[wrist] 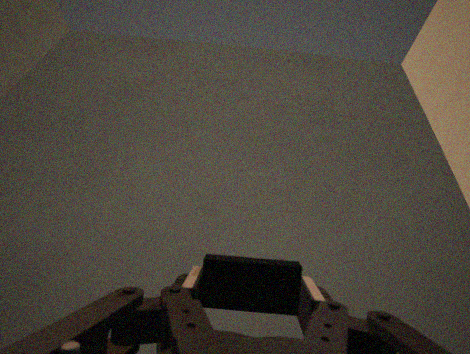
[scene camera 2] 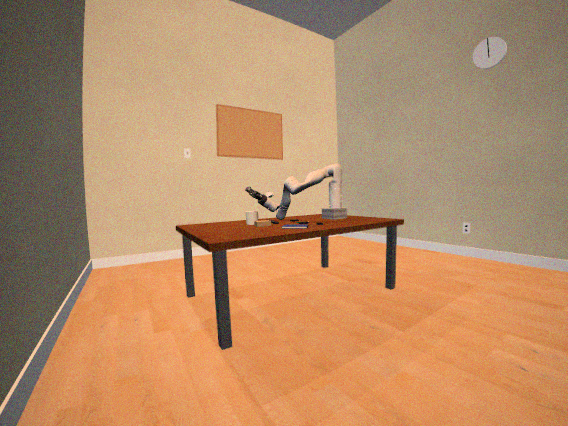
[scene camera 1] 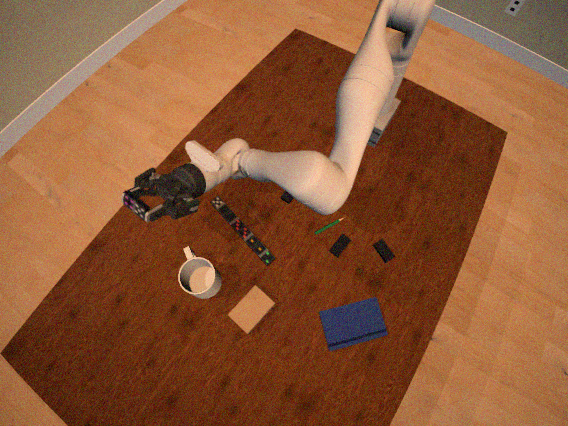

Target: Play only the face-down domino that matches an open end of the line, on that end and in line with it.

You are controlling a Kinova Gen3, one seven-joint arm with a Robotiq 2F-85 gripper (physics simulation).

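Places are measured from the arm's base along level axes (x ahead, y left, z up), in metres.
Pixels of known places: gripper, fingertip midpoint: (wrist: pixel 250 287) (scene camera 2: pixel 247 188) (scene camera 1: pixel 133 208); arm's base, link origin: (scene camera 2: pixel 335 207).
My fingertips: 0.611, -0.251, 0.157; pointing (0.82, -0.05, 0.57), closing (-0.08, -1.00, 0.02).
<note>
Ahead of a thing's pixels: the offset from my fingertips to its top centre, as dx, dy, dz. Level surfaces: height alone.
My gripper (scene camera 1: pixel 136 205) (scene camera 2: pixel 248 189) (wrist: pixel 250 287) is shut on a black domino {-0.007, +0.001, +0.015} (scene camera 1: pixel 134 204) (wrist: pixel 250 285), tilted upward high above the table's left side. Its outward face shows magenta pips and whitish pips; its plain black back faces the wrist camera. The line of face-up dominoes {-0.116, +0.148, -0.227} (scene camera 1: pixel 242 229) runs diagonally on the table, with white pips at its upper-left end and green pips at its lower-right end. Two face-down dominoes, one {-0.216, +0.352, -0.227} (scene camera 1: pixel 340 245) near the pencil and another {-0.260, +0.455, -0.227} (scene camera 1: pixel 384 250) to its right, lie apart. A black piece {-0.277, +0.174, -0.227} (scene camera 1: pixel 287 197) lies partly hidden beside the forearm.
A white mug {+0.022, +0.106, -0.151} (scene camera 1: pixel 200 278) (scene camera 2: pixel 251 217) stands left of the line's lower end. A tan block {+0.026, +0.250, -0.207} (scene camera 1: pixel 251 309) (scene camera 2: pixel 262 223), a blue book {-0.065, +0.465, -0.225} (scene camera 1: pixel 353 324) (scene camera 2: pixel 295 226) and a green pencil {-0.251, +0.306, -0.230} (scene camera 1: pixel 328 226) lie on the wooden table {dz -0.237} (scene camera 1: pixel 165 370) (scene camera 2: pixel 200 234).
</note>
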